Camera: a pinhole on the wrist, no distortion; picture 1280 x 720 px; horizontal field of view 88.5 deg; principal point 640.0 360.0 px. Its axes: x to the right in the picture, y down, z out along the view. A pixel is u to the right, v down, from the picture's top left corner.
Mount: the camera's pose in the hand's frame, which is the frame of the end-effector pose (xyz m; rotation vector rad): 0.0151 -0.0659 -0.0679 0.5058 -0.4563 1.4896
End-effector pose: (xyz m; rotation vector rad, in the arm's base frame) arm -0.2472 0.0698 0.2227 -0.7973 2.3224 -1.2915
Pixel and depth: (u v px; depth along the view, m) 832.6 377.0 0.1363
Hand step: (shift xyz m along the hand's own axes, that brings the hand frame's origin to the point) 0.0159 -0.1121 0.0665
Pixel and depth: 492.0 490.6 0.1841
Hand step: -0.0189 -0.2056 0.0596
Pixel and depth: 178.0 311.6 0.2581
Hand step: 0.0334 -0.3635 0.0370
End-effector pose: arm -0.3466 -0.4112 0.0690 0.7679 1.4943 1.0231
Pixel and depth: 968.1 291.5 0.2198
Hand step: 0.0466 -0.1039 0.1739
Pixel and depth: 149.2 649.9 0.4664
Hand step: -0.1925 -0.6166 0.1189
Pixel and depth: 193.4 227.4 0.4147
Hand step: 0.0980 -0.5370 0.1043
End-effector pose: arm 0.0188 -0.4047 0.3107 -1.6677 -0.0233 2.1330
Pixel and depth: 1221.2 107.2 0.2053
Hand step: 0.1048 -0.0378 0.2014
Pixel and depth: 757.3 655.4 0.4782
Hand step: -0.1864 -0.2695 0.3795
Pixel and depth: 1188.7 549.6 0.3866
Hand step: -0.0768 -0.0244 0.4381
